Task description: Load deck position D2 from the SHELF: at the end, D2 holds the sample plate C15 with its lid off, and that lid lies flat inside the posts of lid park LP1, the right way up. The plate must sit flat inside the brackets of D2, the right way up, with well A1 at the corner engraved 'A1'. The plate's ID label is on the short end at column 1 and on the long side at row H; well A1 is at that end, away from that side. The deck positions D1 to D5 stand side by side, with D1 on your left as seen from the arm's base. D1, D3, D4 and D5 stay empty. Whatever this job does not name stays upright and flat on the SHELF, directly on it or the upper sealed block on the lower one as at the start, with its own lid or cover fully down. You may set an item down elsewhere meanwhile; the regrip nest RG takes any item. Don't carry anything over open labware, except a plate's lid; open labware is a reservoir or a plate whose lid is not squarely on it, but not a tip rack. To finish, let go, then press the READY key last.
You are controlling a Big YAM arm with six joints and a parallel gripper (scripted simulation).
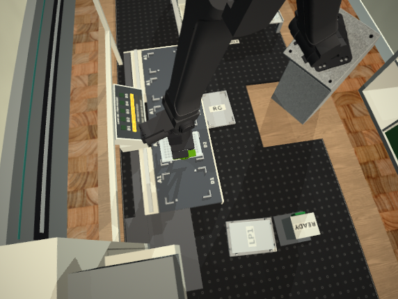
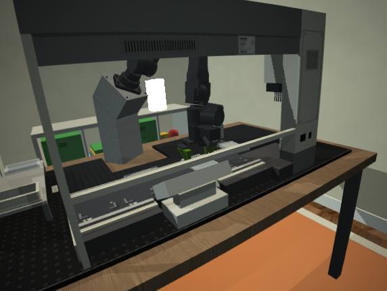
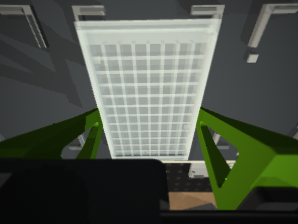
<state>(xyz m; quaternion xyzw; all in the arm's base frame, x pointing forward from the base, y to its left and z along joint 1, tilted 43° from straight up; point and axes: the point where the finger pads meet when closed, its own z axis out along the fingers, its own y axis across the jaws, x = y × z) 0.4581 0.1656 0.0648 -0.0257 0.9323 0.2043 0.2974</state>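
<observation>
My gripper is now 10 mm short of the sample plate. Round my hand: lid park LP1 (220 mm behind, 270 mm to the left, 60 mm below); then clear plate lid (220 mm behind, 270 mm to the left, 50 mm below); then regrip nest RG (120 mm behind, 180 mm to the right, 60 mm below).
</observation>
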